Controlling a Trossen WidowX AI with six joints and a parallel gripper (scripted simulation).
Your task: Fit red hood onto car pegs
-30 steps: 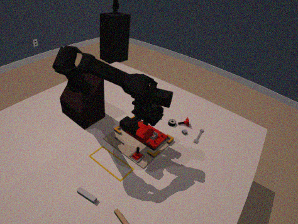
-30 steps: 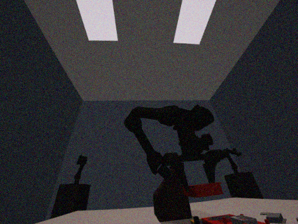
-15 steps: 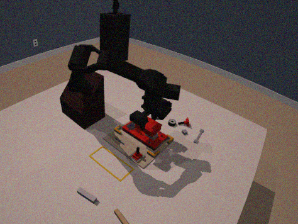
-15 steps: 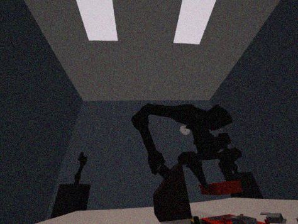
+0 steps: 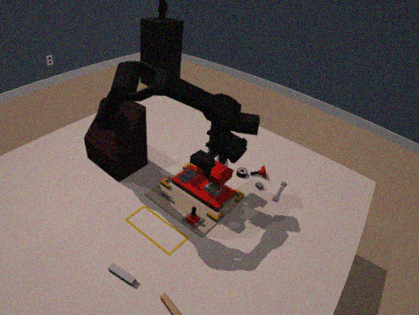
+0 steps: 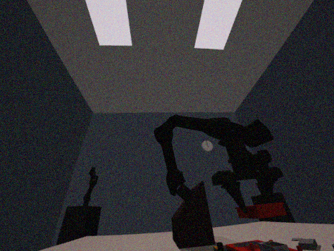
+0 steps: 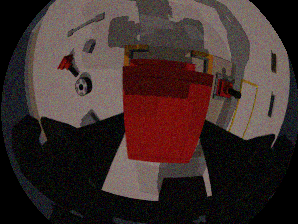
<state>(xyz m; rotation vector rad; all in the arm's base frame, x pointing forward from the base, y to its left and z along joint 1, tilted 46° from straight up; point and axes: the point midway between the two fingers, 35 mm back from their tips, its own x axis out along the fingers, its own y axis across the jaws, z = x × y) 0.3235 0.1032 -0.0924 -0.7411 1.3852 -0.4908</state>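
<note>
Now: gripper tip 10 mm to the right of the grey engine block and 80 mm above it. The rest, counted from my gripper tip: wheel: 10 mm behind, 170 mm to the left, 100 mm below; wooden bar: 220 mm ahead, 360 mm to the right, 90 mm below; red hood: right at my gripper tip.
</note>
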